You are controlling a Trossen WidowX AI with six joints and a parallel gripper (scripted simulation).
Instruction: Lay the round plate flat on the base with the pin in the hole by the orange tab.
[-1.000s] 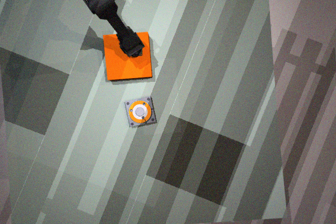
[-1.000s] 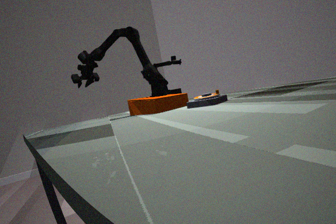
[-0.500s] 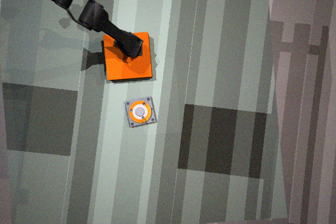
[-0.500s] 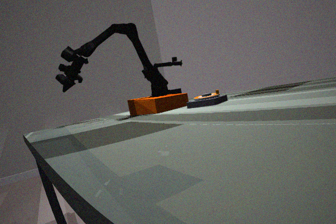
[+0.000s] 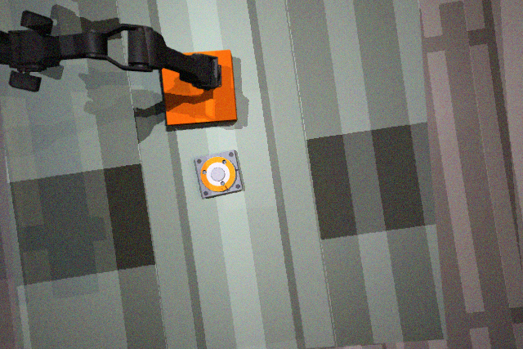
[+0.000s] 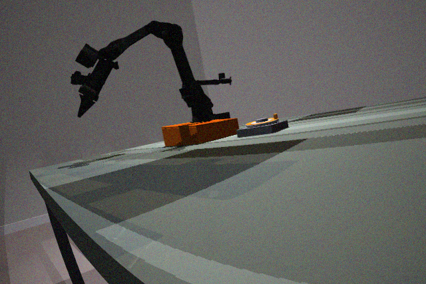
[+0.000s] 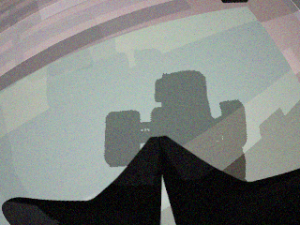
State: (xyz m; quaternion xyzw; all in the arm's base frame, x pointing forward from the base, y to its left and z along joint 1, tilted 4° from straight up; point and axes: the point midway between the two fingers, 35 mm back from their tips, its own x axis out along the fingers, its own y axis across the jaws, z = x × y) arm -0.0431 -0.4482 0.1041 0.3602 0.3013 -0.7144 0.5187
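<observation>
The round plate is 35 cm ahead of my gripper tip, 49 cm to the left of it and 12 cm below it. Also, from my gripper tip: base: 33 cm ahead, 48 cm to the left, 13 cm below.
</observation>
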